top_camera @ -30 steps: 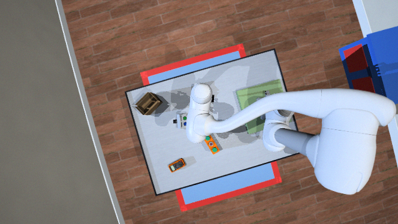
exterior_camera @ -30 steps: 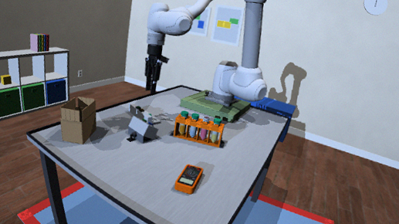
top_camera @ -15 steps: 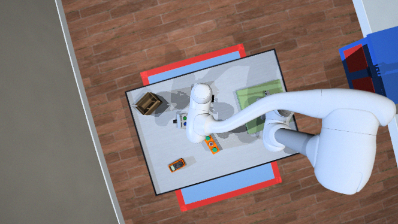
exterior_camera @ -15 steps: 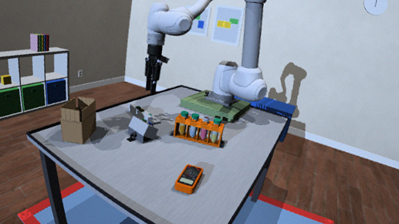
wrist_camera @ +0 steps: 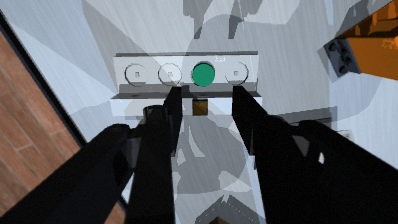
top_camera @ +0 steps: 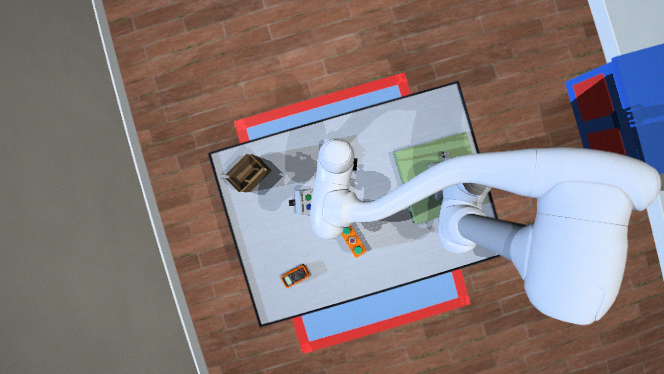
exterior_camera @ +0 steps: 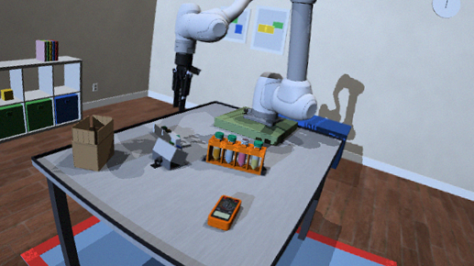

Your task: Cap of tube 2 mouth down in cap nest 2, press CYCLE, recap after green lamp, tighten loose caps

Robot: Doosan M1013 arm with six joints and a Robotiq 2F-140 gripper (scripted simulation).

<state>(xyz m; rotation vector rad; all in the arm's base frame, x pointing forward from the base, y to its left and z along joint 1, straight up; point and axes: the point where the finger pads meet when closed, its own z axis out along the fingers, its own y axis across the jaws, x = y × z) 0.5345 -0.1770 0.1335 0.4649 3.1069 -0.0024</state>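
Now: hand 160 mm short of the blue key, 150 mm to the right of it and 120 mm above it. Round my hand: key housing: 170 mm ahead, 130 mm to the left, 130 mm below; green key: 150 mm ahead, 110 mm to the left, 120 mm below.
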